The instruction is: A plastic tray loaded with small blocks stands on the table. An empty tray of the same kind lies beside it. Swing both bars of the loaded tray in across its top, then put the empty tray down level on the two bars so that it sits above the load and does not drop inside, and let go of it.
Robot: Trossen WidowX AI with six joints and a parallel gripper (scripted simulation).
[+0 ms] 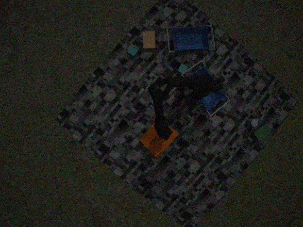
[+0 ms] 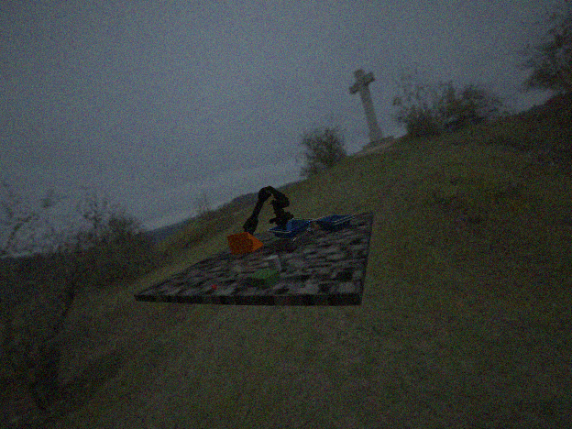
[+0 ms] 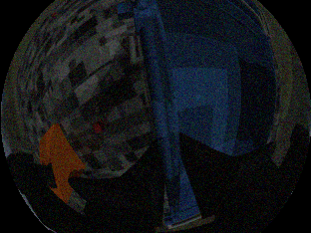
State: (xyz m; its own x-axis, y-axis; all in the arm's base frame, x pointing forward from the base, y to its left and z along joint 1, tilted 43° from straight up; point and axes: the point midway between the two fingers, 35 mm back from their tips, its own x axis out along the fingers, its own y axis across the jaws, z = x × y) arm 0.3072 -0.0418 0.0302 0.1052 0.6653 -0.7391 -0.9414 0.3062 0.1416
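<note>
My gripper tip is 70 mm short of the blue tray, 20 mm to the left of it and 20 mm below it. Also, from my gripper tip: tan block (460 mm to the left, 130 mm ahead, 70 mm below); then white disc (450 mm to the right, 100 mm ahead, 60 mm below); then green block (560 mm to the right, 90 mm ahead, 80 mm below).
</note>
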